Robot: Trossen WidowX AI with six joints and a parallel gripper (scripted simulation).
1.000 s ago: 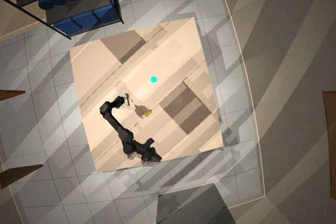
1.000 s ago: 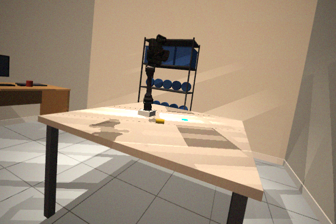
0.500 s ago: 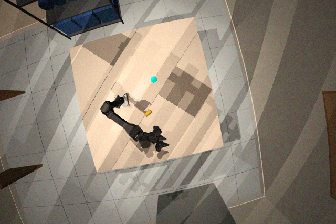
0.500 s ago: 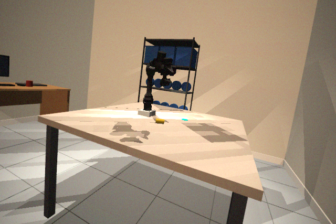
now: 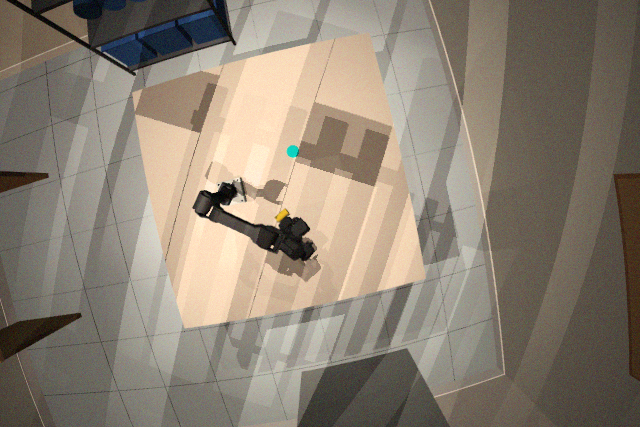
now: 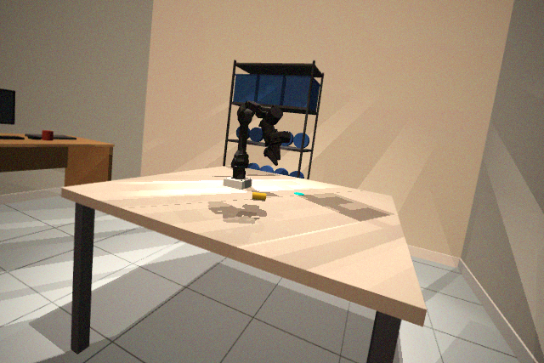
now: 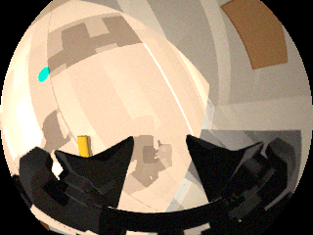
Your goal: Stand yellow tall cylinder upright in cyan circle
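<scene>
My gripper tip is 100 mm past the yellow tall cylinder, 110 mm to the right of it and 190 mm above it. Also, from my gripper tip: cyan circle: 60 mm ahead, 380 mm to the left, 200 mm below.
</scene>
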